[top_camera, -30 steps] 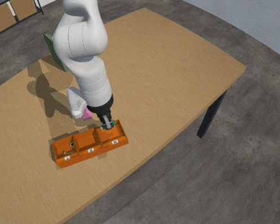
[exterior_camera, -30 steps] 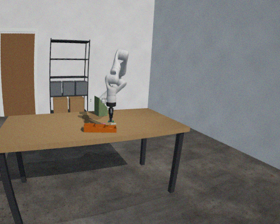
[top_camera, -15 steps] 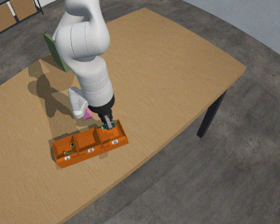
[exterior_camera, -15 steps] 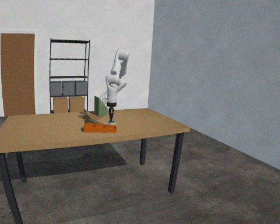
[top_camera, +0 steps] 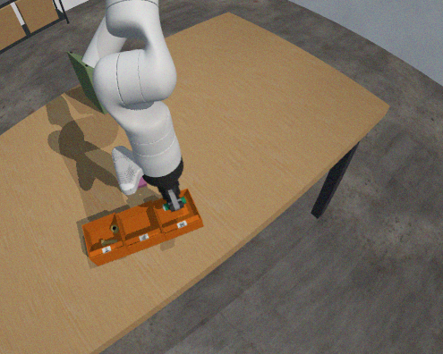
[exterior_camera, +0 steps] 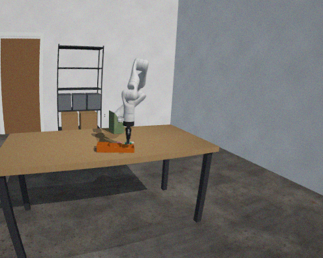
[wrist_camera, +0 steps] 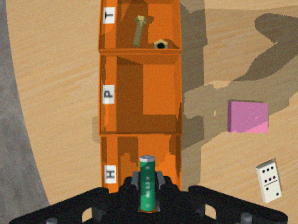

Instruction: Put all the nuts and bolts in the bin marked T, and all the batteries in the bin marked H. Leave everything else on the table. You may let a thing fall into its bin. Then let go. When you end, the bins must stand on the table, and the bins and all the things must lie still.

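The orange bin unit is 1 cm behind my hand, 8 cm to the right of it and 4 cm below it. Also, from my hand: pink eraser: 14 cm behind, 3 cm to the right, 6 cm below; then brass nut: 5 cm behind, 14 cm to the right, 5 cm below; then green battery: 2 cm below.
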